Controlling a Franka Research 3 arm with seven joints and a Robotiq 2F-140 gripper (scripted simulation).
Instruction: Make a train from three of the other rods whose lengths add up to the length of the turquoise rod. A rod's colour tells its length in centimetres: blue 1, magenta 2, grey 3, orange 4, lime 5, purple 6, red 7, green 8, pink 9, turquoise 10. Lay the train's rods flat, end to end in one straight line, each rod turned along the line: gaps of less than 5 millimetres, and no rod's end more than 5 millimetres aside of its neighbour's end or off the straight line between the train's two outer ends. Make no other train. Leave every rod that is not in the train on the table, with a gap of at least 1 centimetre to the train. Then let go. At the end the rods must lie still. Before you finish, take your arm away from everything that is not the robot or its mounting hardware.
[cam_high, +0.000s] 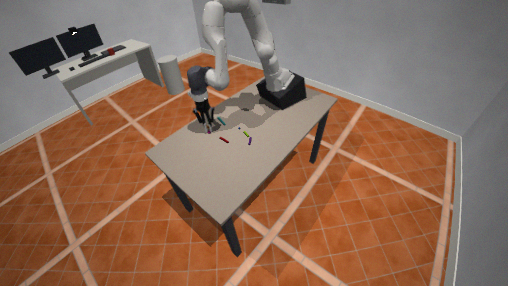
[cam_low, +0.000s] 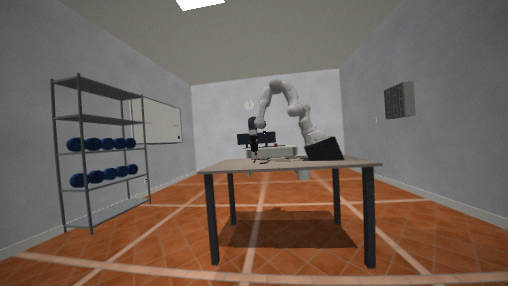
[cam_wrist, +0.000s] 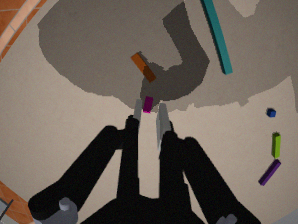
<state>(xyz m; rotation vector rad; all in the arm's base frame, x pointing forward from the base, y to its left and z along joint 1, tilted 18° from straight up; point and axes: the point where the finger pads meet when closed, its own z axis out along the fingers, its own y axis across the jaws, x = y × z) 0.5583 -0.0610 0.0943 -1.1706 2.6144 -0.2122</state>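
Now: the magenta rod 5 cm below my hand. Also, from my hand: orange rod (5 cm to the right, 5 cm below, 2 cm behind); red rod (13 cm to the left, 5 cm below, 2 cm behind); turquoise rod (12 cm behind, 5 cm below, 3 cm to the right).
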